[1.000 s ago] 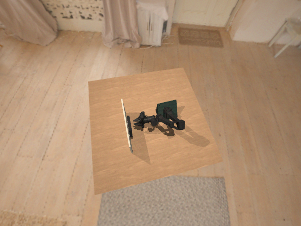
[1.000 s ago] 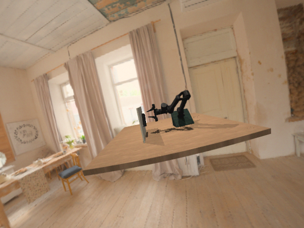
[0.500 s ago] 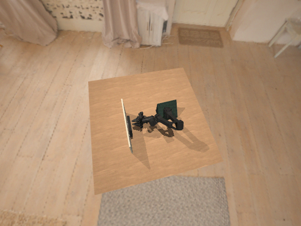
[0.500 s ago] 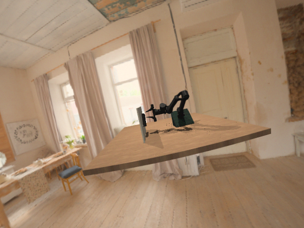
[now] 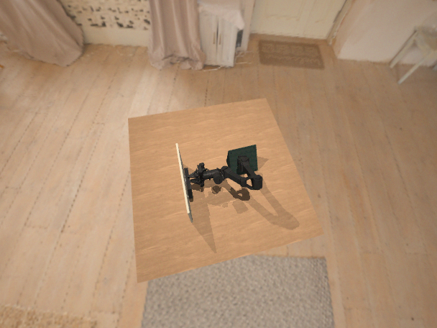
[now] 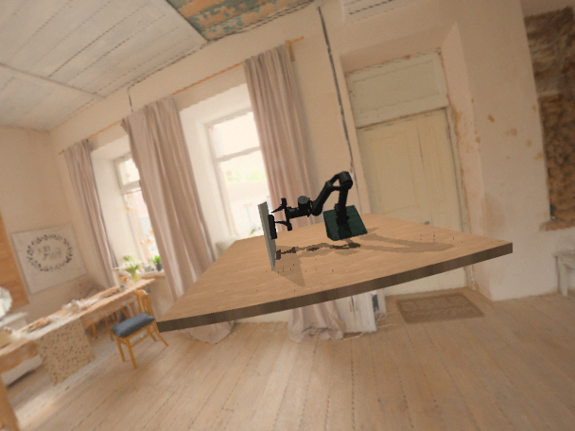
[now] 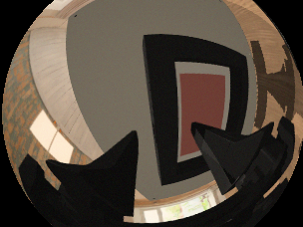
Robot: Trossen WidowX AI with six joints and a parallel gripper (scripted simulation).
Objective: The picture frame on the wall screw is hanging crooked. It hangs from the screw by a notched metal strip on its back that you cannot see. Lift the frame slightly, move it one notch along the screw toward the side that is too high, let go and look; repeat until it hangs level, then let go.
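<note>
The picture frame lies 10 mm ahead of my gripper tip, 10 mm to the left of it and 50 mm below it. Also, from my gripper tip: wall panel 20 mm ahead, 10 mm to the left, 60 mm below.
</note>
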